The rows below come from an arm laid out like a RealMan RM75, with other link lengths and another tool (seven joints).
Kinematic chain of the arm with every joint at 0, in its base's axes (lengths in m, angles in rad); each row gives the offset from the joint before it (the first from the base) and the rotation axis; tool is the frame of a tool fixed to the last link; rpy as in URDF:
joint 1: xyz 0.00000 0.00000 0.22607 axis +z
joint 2: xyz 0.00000 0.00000 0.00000 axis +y
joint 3: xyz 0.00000 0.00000 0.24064 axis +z
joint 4: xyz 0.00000 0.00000 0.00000 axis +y
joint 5: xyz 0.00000 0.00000 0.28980 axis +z
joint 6: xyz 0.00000 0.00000 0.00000 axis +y
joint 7: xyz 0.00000 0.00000 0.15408 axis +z
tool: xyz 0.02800 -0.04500 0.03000 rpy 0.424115 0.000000 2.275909
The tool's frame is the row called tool.
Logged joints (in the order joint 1, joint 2, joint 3, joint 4, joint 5, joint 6, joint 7), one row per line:
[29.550 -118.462 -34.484 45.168 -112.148 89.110 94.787]
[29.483 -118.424 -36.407 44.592 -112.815 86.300 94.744]
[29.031 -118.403 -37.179 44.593 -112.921 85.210 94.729]
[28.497 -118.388 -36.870 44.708 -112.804 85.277 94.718]
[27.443 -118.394 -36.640 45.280 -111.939 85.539 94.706]
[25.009 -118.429 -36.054 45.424 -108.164 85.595 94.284]
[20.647 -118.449 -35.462 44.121 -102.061 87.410 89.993]
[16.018 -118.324 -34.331 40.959 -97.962 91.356 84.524]
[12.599 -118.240 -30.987 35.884 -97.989 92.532 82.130]
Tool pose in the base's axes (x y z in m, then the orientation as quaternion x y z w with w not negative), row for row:
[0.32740 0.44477 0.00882 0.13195 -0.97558 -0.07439 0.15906]
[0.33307 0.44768 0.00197 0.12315 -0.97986 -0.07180 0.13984]
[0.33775 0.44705 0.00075 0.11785 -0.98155 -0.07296 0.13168]
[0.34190 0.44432 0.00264 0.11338 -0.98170 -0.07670 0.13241]
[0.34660 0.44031 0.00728 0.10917 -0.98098 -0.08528 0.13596]
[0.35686 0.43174 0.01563 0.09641 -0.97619 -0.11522 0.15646]
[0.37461 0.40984 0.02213 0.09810 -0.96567 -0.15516 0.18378]
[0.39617 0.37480 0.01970 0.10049 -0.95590 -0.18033 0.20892]
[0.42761 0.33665 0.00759 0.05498 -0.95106 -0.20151 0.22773]
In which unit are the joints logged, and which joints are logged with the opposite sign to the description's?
The joints are logged in degrees. Opposite sign: joint 2, joint 4, joint 6.
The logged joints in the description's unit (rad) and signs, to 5 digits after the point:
[0.51574 2.06755 -0.60186 -0.78833 -1.95735 -1.55526 1.65435]
[0.51458 2.06689 -0.63542 -0.77828 -1.96899 -1.50622 1.65359]
[0.50669 2.06652 -0.64890 -0.77829 -1.97084 -1.48720 1.65333]
[0.49737 2.06626 -0.64350 -0.78030 -1.96880 -1.48836 1.65314]
[0.47897 2.06637 -0.63949 -0.79029 -1.95370 -1.49294 1.65293]
[0.43649 2.06698 -0.62926 -0.79280 -1.88782 -1.49391 1.64557]
[0.36036 2.06733 -0.61893 -0.77006 -1.78130 -1.52559 1.57067]
[0.27957 2.06514 -0.59919 -0.71487 -1.70976 -1.59446 1.47522]
[0.21989 2.06368 -0.54083 -0.62629 -1.71023 -1.61499 1.43344]

